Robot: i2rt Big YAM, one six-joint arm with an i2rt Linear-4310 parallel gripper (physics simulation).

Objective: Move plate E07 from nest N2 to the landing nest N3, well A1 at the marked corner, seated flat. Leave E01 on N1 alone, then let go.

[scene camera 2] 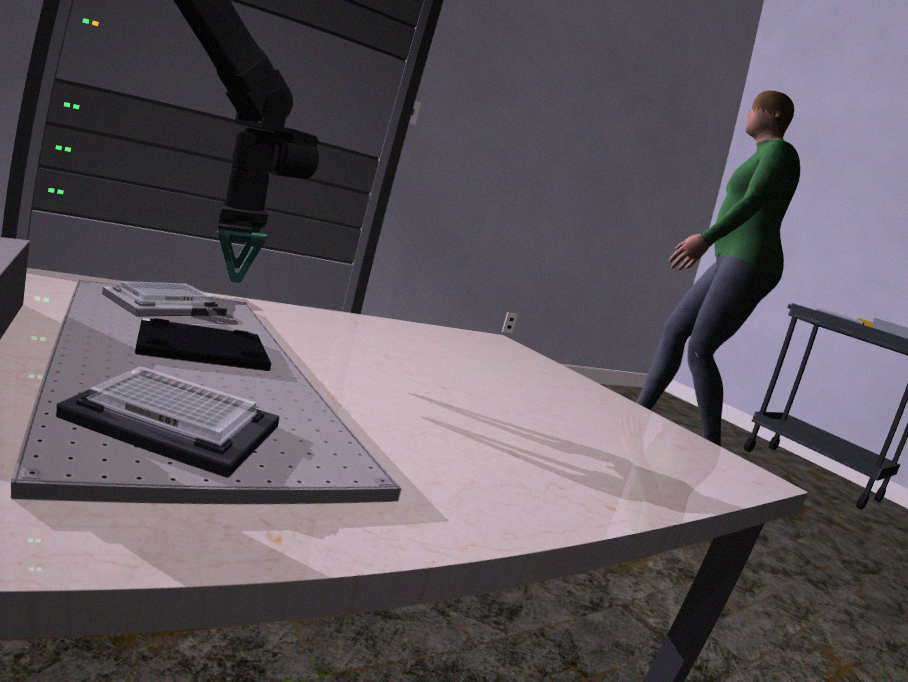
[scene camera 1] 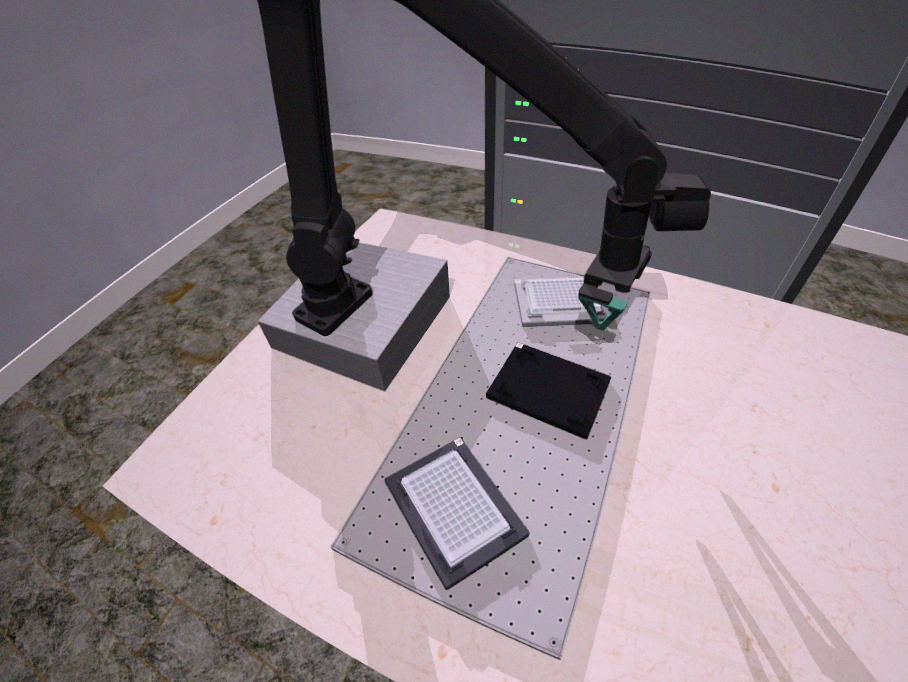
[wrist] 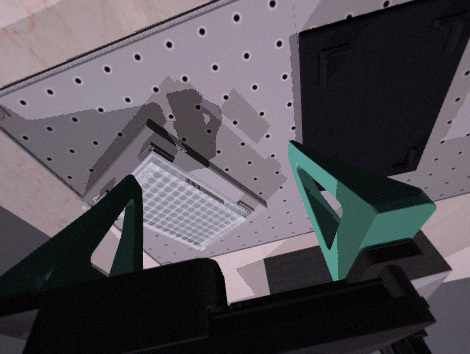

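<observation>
Plate E07 [scene camera 1: 455, 506] [scene camera 2: 179, 407], clear-white with its label facing scene camera 2, lies in the dark nest N2 [scene camera 1: 515, 534] [scene camera 2: 146, 438] at the near end; it does not show in the wrist view. The black landing nest N3 [scene camera 1: 548, 389] [scene camera 2: 201, 343] [wrist: 375, 95] is empty in the middle, with a small white tag [scene camera 1: 519, 345] at one corner. Plate E01 [scene camera 1: 550, 295] [scene camera 2: 165, 292] [wrist: 190, 210] sits on the light grey nest N1 at the far end. My gripper [scene camera 1: 603, 324] [scene camera 2: 236, 278] [wrist: 212, 164] is open and empty, above the far end near E01.
The perforated board [scene camera 1: 565, 506] [scene camera 2: 293, 440] [wrist: 250, 30] carries the three nests on the pale table [scene camera 1: 734, 411] [scene camera 2: 440, 469]. The arm's grey base block [scene camera 1: 411, 308] stands beside it. A rack cabinet [scene camera 1: 660, 183] is behind. A person [scene camera 2: 759, 198] stands beyond the table near a cart [scene camera 2: 822, 323].
</observation>
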